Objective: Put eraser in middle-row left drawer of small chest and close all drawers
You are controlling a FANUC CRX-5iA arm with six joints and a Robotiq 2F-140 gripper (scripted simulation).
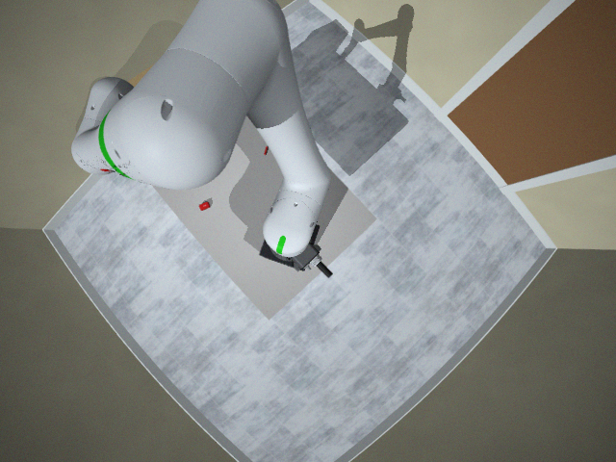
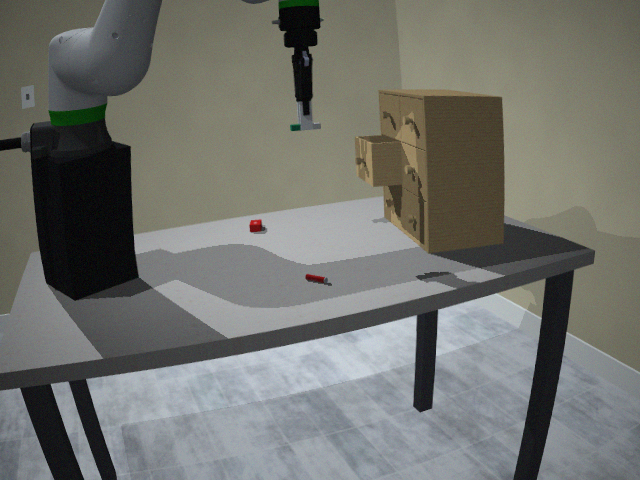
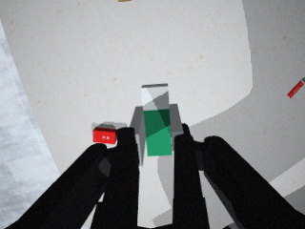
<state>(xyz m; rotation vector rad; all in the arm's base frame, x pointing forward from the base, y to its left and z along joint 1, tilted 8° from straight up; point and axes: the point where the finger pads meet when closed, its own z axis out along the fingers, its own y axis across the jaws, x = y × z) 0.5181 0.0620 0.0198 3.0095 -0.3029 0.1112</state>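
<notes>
My gripper is now 3 cm above the eraser and 1 cm short of it. Also, from my hand: small red cube: 28 cm below, 15 cm to the left, 9 cm behind; thin red pen-like object: 28 cm below, 27 cm to the right, 10 cm behind.
</notes>
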